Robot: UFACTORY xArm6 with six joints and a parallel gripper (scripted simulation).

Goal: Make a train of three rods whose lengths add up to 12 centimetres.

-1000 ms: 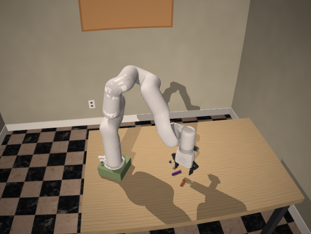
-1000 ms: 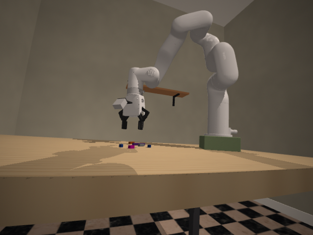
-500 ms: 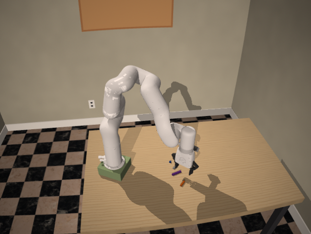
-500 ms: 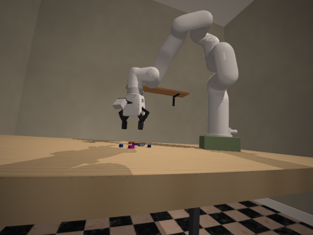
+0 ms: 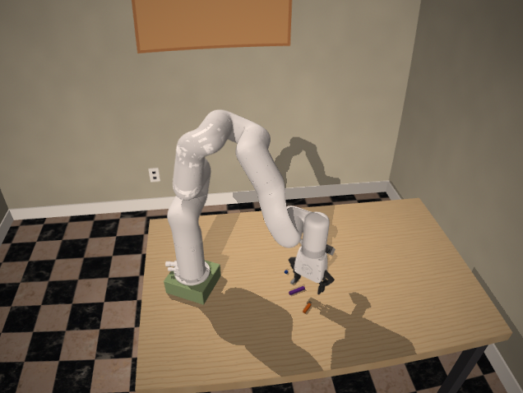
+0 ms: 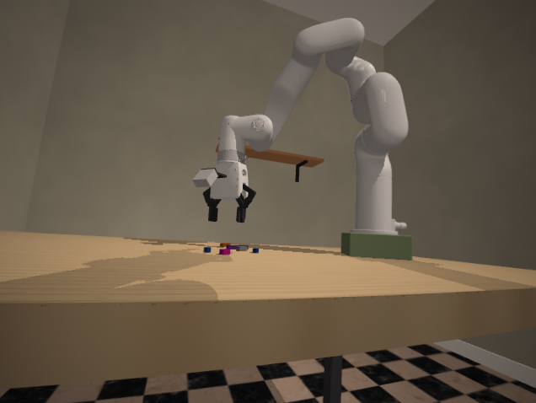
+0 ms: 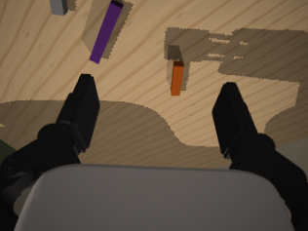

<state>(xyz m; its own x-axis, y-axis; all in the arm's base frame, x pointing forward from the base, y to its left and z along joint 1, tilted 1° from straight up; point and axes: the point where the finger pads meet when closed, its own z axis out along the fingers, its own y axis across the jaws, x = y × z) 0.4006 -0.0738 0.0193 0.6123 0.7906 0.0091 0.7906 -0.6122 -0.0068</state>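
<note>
Now: hand 200 mm to the right of the magenta rod, 70 mm above it and 10 mm short of it. Round my hand: grey rod (80 mm to the left, 70 mm below, 40 mm behind); then orange rod (70 mm below, 40 mm to the right); then purple rod (70 mm below, 40 mm to the left, 30 mm behind).
</note>
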